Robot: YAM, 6 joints.
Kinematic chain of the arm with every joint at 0, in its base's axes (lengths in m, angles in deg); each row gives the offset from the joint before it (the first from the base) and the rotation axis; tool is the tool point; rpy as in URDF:
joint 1: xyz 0 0 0.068 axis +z
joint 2: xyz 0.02 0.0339 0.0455 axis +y
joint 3: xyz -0.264 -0.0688 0 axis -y
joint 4: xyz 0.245 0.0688 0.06 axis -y
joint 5: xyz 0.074 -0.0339 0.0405 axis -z
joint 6: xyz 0.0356 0 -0.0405 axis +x
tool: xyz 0 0 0 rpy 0 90 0
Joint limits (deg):
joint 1: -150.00..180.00
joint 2: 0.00..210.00
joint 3: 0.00..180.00
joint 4: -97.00..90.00
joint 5: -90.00..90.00
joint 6: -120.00..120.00
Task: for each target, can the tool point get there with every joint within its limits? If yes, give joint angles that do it. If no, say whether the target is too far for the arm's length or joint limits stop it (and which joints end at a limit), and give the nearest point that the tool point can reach.
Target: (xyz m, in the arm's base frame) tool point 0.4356 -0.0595 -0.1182
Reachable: yes | joints -5.40 171.18 114.71 -48.45 30.84 -15.87
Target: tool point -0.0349 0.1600 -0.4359
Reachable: no: joint limits stop it (at a limit: joint 2) | nearest point -0.0376 0.1725 -0.3731 | short by 0.064 m
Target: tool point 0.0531 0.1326 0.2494
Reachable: yes | joints 64.63 36.83 33.19 -34.29 -14.45 79.72
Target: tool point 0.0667 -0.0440 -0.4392
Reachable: no: joint limits stop it (at a limit: joint 2) | nearest point 0.0951 -0.0627 -0.3543 | short by 0.091 m
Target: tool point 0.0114 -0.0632 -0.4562
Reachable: no: joint limits stop it (at a limit: joint 2) | nearest point 0.0192 -0.1064 -0.3520 | short by 0.113 m
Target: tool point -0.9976 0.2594 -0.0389
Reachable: no: too far | nearest point -0.6183 0.1608 0.0202 | short by 0.396 m
